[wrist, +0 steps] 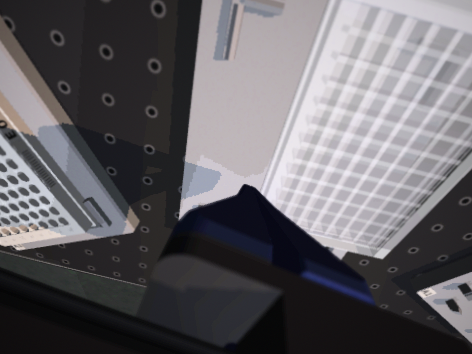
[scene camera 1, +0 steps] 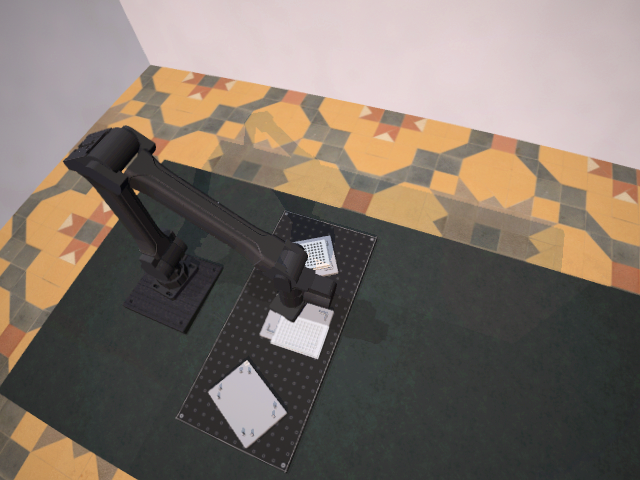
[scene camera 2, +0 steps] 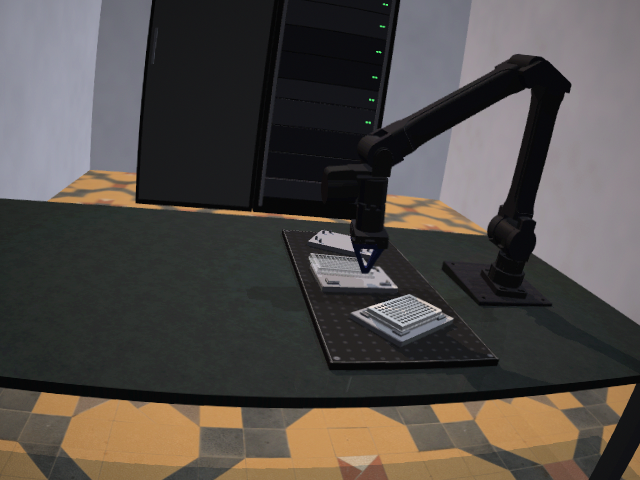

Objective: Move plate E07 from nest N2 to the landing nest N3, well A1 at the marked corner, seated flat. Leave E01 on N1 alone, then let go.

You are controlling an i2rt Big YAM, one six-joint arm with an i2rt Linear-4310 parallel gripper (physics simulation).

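Plate E07 (scene camera 1: 300, 335) (scene camera 2: 333, 263) (wrist: 381, 133) is white with a grid of square wells. It lies on the grey nest N2 (scene camera 1: 268, 326) (scene camera 2: 364, 282) (wrist: 236, 106), shifted to one side so that a strip of the nest is bare. My gripper (scene camera 2: 366, 266) (wrist: 244, 195) is shut on nothing, its dark blue tip down at the bare strip right beside the plate's edge. In scene camera 1 the wrist hides the fingertips. Landing nest N3 (scene camera 1: 247, 403) (scene camera 2: 330, 240) (wrist: 449, 305) is empty, with an A1 label (wrist: 428, 292) at one corner. Plate E01 (scene camera 1: 315, 251) (scene camera 2: 406, 311) (wrist: 22, 190) sits on N1.
All three nests stand in a row on a black perforated breadboard (scene camera 1: 305, 392) (scene camera 2: 351, 341) on a dark green table (scene camera 1: 465, 335). The arm's base plate (scene camera 1: 172, 294) (scene camera 2: 496, 291) is bolted beside the board. A dark server rack (scene camera 2: 258, 103) stands behind the table.
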